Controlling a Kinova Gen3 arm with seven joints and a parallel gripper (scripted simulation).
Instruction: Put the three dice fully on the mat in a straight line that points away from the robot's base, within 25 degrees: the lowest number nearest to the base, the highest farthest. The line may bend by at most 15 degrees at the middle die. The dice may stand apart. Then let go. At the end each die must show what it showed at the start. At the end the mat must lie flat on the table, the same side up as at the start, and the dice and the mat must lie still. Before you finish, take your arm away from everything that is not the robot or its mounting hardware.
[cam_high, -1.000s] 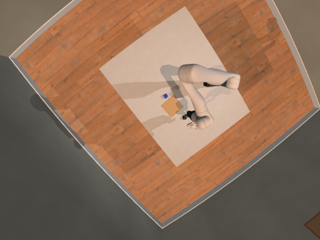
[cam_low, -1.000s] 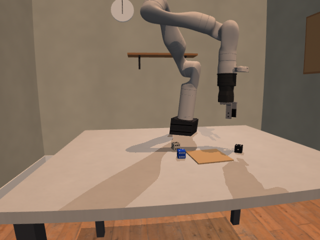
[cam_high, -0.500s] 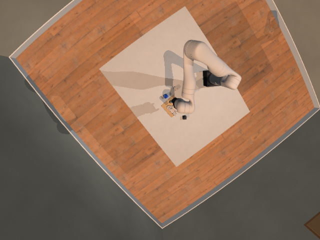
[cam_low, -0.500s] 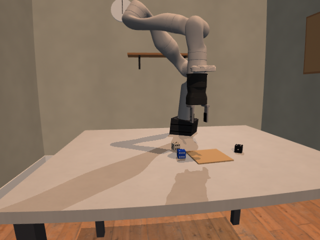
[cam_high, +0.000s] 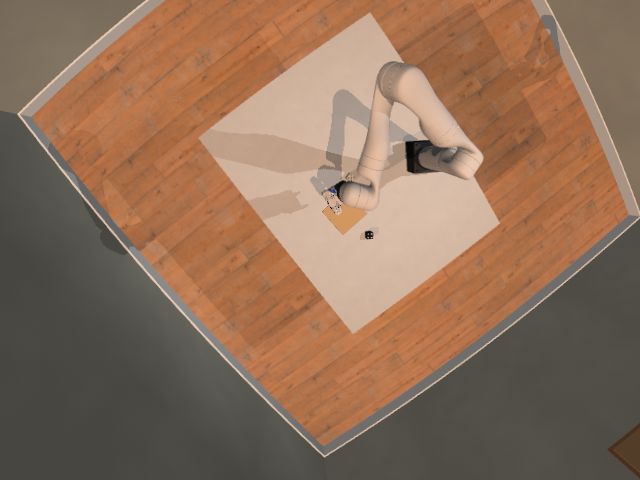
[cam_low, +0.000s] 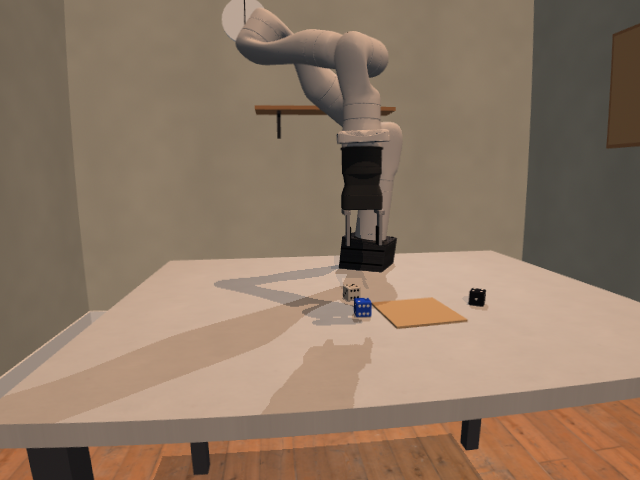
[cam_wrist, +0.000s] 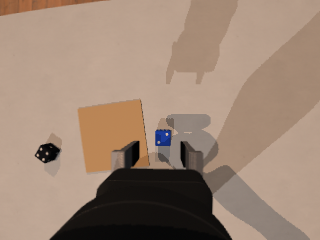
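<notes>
Right now my hand is 14 cm above the blue die. Round my hand: white die 14 cm below, 10 cm behind; mat 15 cm below, 11 cm to the left, 1 cm ahead.
</notes>
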